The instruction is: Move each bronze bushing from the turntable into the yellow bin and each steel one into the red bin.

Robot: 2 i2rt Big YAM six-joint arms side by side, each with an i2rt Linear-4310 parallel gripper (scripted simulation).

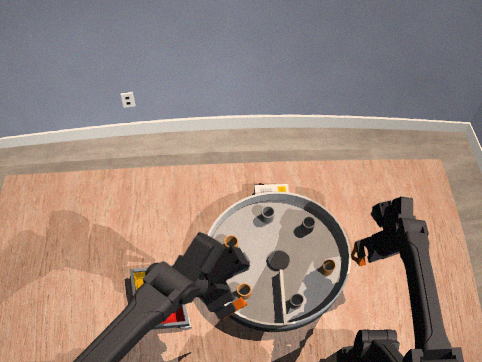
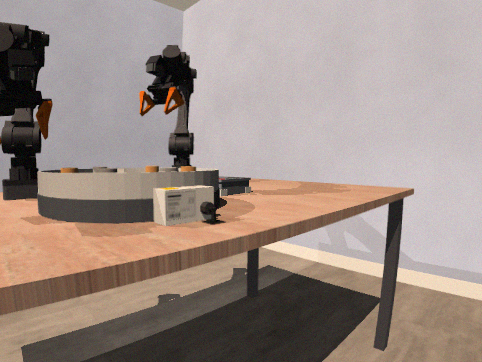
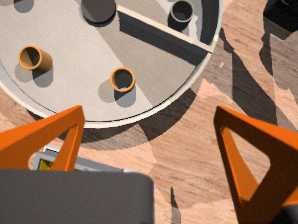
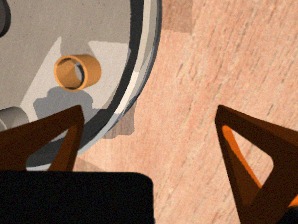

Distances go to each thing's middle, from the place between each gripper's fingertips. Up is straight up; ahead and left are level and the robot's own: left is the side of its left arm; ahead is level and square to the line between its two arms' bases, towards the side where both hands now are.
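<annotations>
My right gripper [image 1: 365, 252] 100 mm above the turntable [image 1: 281, 244], 230 mm to the right of it, 70 mm short of it.
My left gripper [image 2: 152, 114] now 200 mm above the turntable, 130 mm short of it, 150 mm to the left of it.
</annotations>
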